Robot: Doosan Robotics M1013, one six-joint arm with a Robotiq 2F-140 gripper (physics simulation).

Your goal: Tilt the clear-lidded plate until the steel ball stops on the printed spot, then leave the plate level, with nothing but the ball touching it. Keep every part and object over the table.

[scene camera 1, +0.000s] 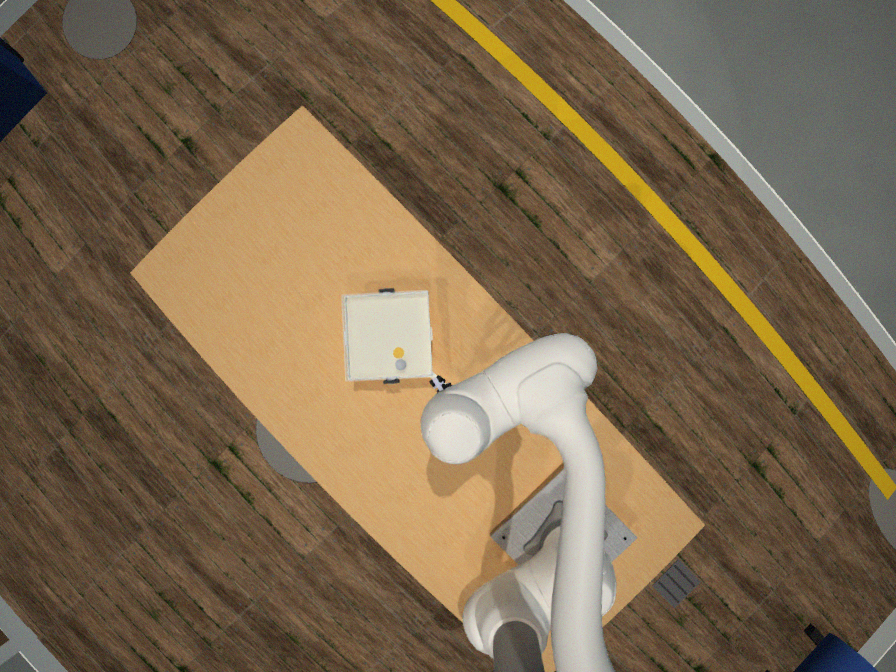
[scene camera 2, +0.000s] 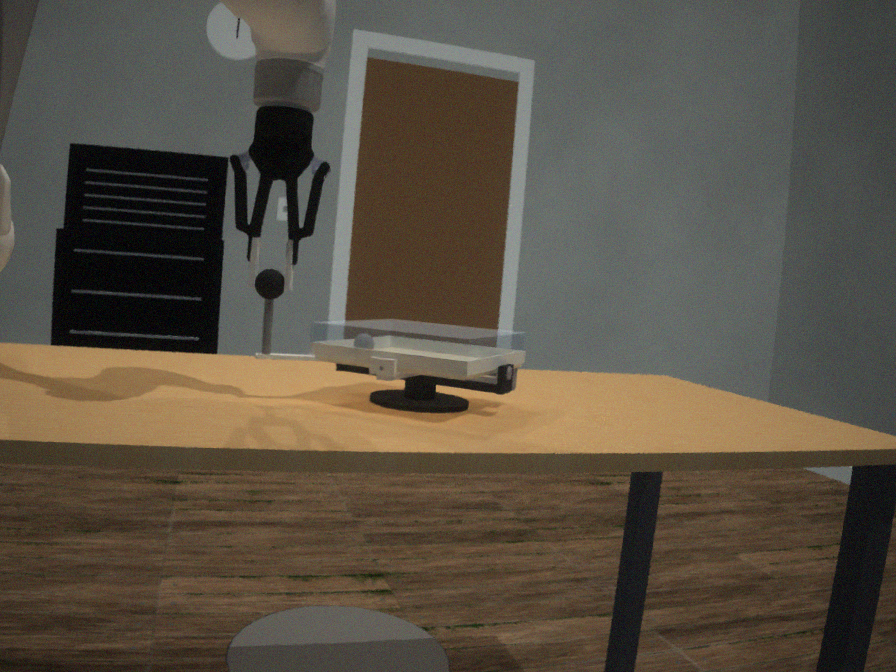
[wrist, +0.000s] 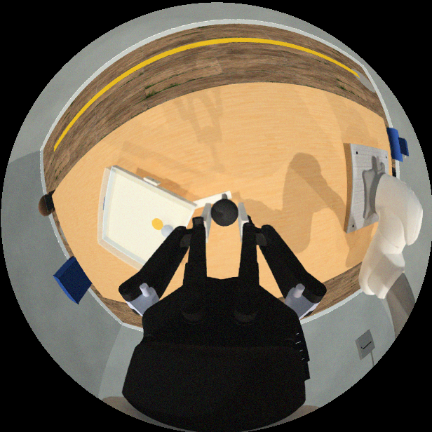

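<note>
The white square plate (scene camera 1: 372,325) (scene camera 2: 434,360) (wrist: 130,215) has a clear lid and sits on a black pivot stand (scene camera 2: 419,400). Whether it tilts slightly, I cannot tell. The grey steel ball (scene camera 1: 400,364) (scene camera 2: 363,339) (wrist: 167,230) is inside, off the yellow printed spot (scene camera 1: 398,352) (wrist: 157,223), right beside it on the side toward the lower edge in scene camera 1. My gripper (scene camera 2: 272,278) (wrist: 224,210) is shut on the black round knob (scene camera 2: 269,283) (wrist: 224,212), whose upright rod (scene camera 2: 267,325) joins a white arm (scene camera 2: 285,355) (wrist: 214,199) at the plate's corner.
The wooden table (scene camera 1: 289,209) (scene camera 2: 615,419) (wrist: 265,120) carries the stand. A grey mounting plate (scene camera 1: 622,537) (wrist: 355,190) lies by the robot's base. The table's long edge runs along the upper right in scene camera 1. Black drawers (scene camera 2: 137,274) stand behind the table.
</note>
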